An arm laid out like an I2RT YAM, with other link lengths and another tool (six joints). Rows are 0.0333 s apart.
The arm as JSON. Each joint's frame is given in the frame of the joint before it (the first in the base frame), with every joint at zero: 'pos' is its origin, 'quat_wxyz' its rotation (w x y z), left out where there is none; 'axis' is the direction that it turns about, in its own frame. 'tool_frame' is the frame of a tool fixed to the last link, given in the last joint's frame.
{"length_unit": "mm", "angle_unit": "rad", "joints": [
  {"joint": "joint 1", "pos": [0.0, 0.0, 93.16], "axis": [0.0, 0.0, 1.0]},
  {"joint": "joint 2", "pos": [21.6, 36.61, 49.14], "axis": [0.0, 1.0, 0.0]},
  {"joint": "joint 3", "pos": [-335.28, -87.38, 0.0], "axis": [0.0, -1.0, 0.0]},
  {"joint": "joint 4", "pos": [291.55, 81.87, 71.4], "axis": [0.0, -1.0, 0.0]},
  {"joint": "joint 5", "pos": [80.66, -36.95, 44.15], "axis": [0.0, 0.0, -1.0]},
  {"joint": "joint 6", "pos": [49.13, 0.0, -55.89], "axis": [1.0, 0.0, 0.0]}
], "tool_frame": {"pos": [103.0, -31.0, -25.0], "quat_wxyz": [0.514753, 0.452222, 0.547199, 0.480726]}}
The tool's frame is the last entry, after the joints.
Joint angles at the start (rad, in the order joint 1, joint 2, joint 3, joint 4, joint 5, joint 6):
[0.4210, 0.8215, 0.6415, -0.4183, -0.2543, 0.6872]
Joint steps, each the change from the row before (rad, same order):
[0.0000, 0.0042, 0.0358, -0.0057, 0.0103, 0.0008]
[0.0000, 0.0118, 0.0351, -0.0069, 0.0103, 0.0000]
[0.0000, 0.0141, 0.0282, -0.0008, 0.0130, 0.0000]
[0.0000, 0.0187, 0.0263, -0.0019, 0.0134, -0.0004]
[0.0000, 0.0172, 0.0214, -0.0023, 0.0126, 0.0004]
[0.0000, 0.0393, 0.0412, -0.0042, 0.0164, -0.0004]
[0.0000, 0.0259, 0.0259, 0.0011, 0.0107, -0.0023]
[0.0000, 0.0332, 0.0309, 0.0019, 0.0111, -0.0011]
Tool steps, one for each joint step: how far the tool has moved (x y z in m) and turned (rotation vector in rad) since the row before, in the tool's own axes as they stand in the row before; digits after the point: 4 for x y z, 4 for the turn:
[0.0077, 0.0127, -0.0039, -0.0264, 0.0046, -0.0072]
[0.0063, 0.0116, -0.0022, -0.0187, -0.0003, -0.0050]
[0.0043, 0.0102, -0.0005, -0.0177, -0.0042, -0.0041]
[0.0029, 0.0089, 0.0009, -0.0117, -0.0084, -0.0023]
[0.0017, 0.0070, 0.0012, -0.0082, -0.0097, -0.0005]
[0.0034, 0.0121, 0.0043, -0.0068, -0.0151, -0.0004]
[0.0022, 0.0082, 0.0034, -0.0064, -0.0085, -0.0029]
[0.0025, 0.0094, 0.0051, -0.0054, -0.0096, -0.0014]

